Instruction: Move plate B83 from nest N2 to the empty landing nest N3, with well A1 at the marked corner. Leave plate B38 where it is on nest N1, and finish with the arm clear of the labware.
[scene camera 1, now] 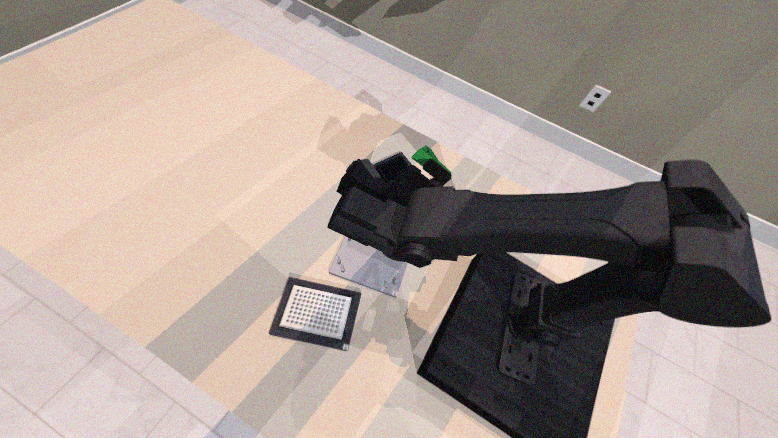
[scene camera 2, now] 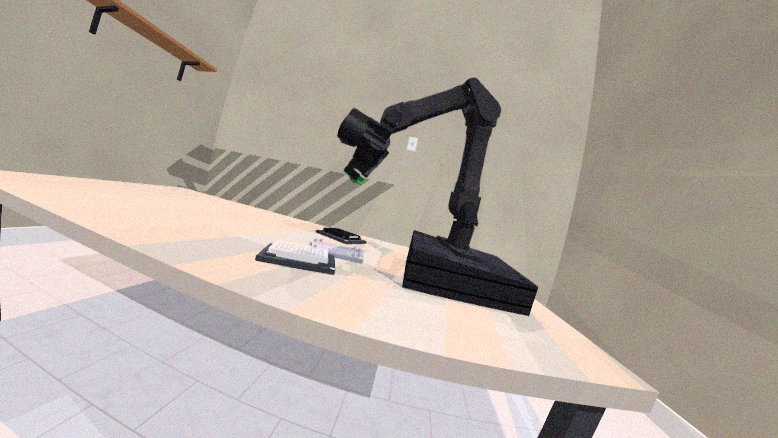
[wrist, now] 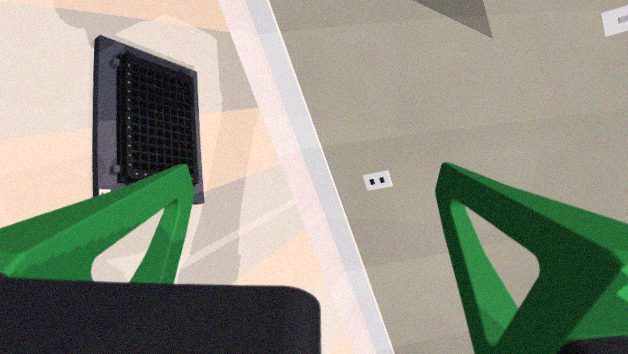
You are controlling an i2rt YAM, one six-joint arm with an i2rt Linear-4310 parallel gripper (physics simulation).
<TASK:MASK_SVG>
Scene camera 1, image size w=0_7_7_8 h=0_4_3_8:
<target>my gripper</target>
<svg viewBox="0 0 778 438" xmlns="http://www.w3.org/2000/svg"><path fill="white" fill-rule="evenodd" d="M394 180L390 180L387 183L388 187L384 188L385 191L395 182ZM420 148L412 156L412 159L423 166L423 170L433 176L433 178L428 179L414 165L410 165L403 176L419 188L443 187L452 178L451 171L437 159L432 149L428 146Z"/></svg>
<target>well plate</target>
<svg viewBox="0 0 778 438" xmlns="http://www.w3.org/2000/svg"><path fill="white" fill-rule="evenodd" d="M294 285L280 326L342 339L352 298Z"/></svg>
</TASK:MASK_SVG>
